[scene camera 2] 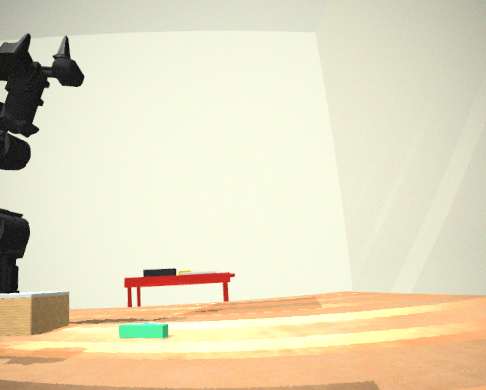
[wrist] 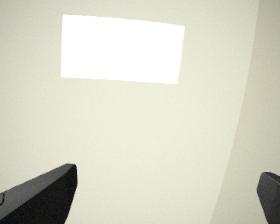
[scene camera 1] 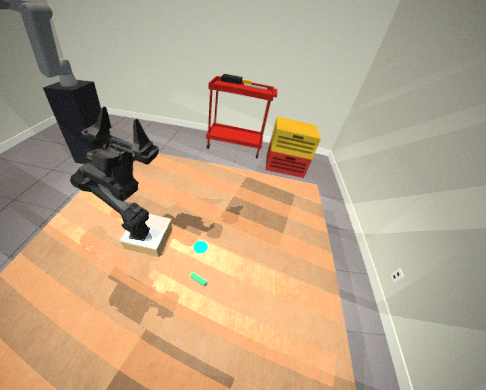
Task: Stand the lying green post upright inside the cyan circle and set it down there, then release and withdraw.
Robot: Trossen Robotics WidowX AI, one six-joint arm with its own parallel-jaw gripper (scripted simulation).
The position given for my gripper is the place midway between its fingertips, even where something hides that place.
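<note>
My gripper [scene camera 2: 47,35] [wrist: 170,180] [scene camera 1: 119,112]: open, holds nothing. Gripper visible in scene camera 2, the wrist view and scene camera 1.
</note>
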